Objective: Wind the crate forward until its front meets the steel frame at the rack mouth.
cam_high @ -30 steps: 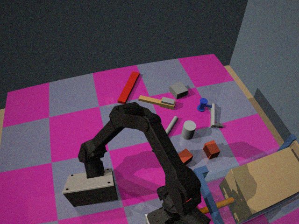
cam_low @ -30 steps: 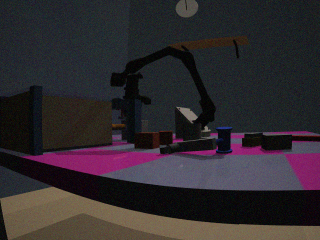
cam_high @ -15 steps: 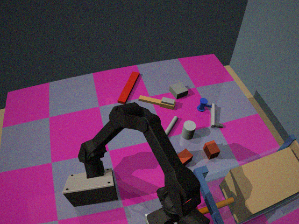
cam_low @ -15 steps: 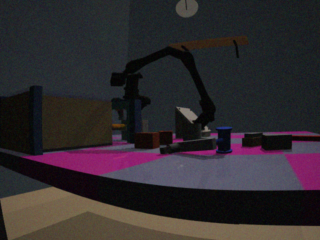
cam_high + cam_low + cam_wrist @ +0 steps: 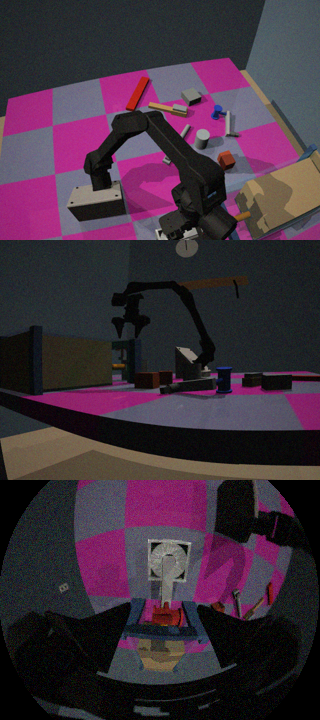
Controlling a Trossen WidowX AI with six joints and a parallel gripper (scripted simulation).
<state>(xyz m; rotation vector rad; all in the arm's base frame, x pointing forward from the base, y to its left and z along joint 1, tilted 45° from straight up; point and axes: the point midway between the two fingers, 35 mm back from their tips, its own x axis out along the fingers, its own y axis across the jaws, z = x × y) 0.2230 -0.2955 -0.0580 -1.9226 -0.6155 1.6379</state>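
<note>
My gripper tip is now 5 cm short of the red knob, 5 cm above it and 1 cm to the right of it. The rest, counted from my gripper tip: winch handle with red hub 8 cm below, 1 cm to the left, 1 cm ahead; winch 15 cm below, 6 cm behind; blue steel frame 11 cm ahead, 8 cm below, 1 cm to the left.
</note>
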